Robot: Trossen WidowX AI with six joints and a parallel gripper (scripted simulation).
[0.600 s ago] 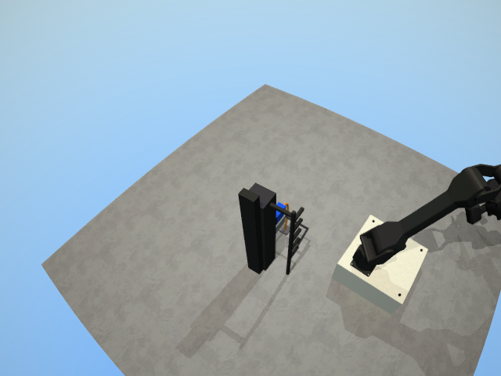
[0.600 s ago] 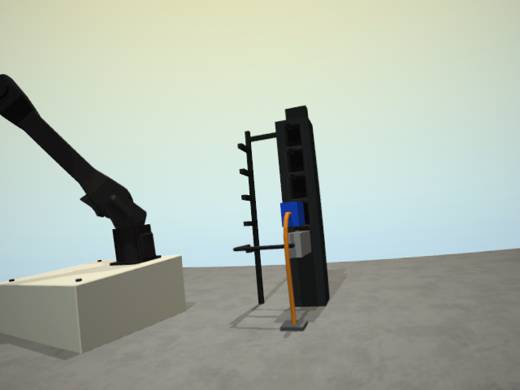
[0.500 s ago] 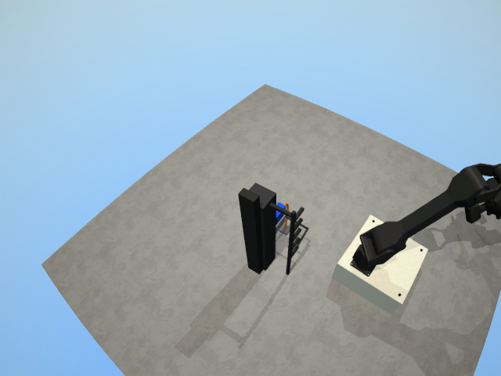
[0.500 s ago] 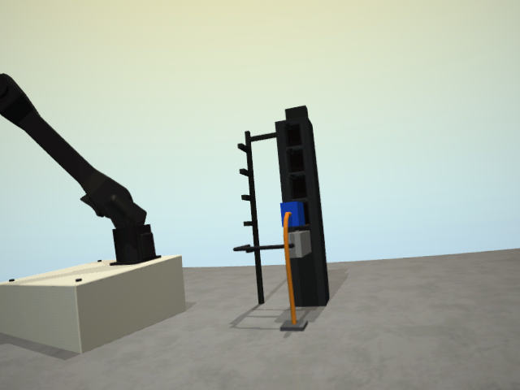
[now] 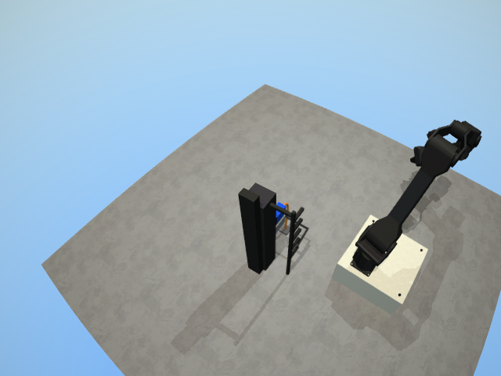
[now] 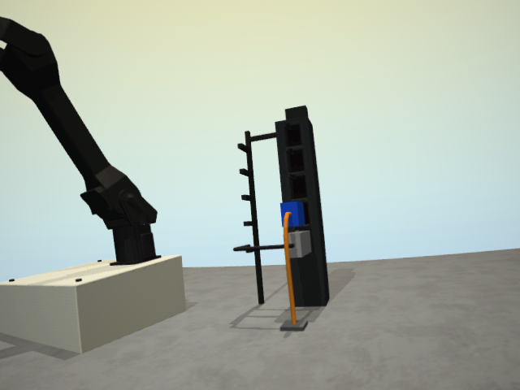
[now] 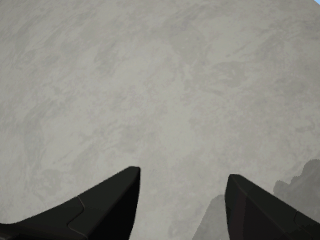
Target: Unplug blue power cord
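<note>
The blue plug lies 49 cm to the left of my gripper tip, 23 cm ahead of it and 2 cm above it. Also, from my gripper tip: grey floor anchor (42 cm to the left, 24 cm ahead, 13 cm below).
</note>
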